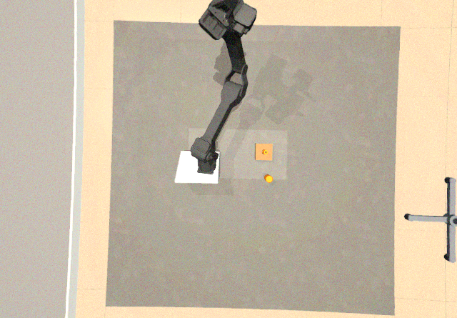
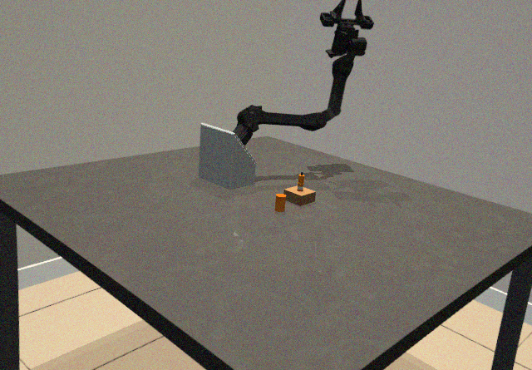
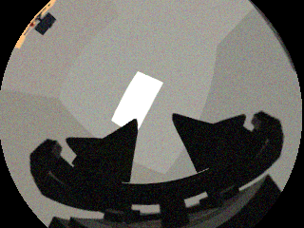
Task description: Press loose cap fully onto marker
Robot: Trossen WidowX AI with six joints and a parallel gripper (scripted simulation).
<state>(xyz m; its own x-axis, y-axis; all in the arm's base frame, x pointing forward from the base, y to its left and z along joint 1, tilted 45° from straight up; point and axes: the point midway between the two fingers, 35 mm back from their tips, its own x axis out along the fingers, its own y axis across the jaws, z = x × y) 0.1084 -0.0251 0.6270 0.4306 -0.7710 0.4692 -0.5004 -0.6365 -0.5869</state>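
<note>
Now: the orange cap 20 cm ahead of my gripper tip, 45 cm to the right of it and 62 cm below it.
</note>
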